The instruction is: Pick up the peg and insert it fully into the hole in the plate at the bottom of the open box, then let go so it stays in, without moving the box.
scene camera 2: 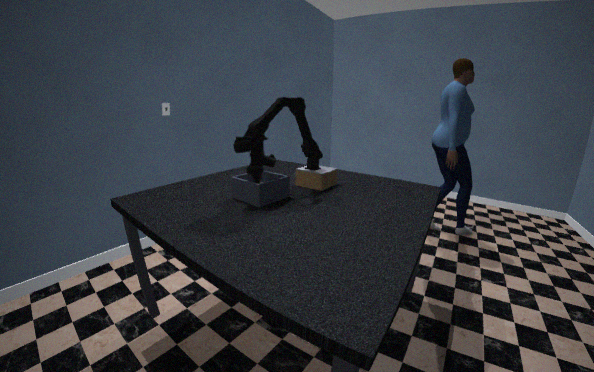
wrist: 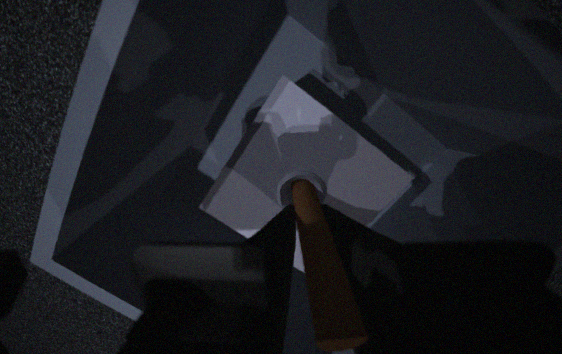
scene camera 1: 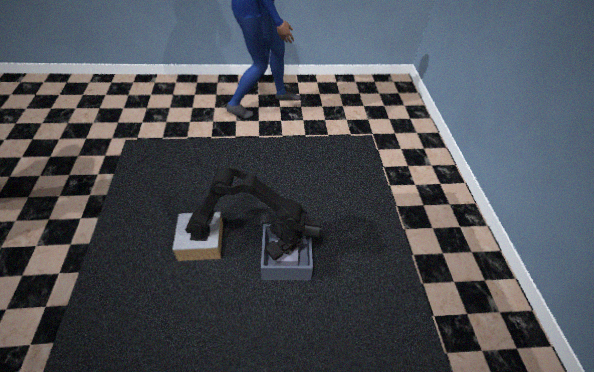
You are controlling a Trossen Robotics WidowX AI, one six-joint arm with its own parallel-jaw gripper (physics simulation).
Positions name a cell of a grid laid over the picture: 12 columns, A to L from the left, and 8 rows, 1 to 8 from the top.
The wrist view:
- my gripper: G5
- pale square plate: G4
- orange-brown peg: H8
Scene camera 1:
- my gripper: F6
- grey-blue box: F6
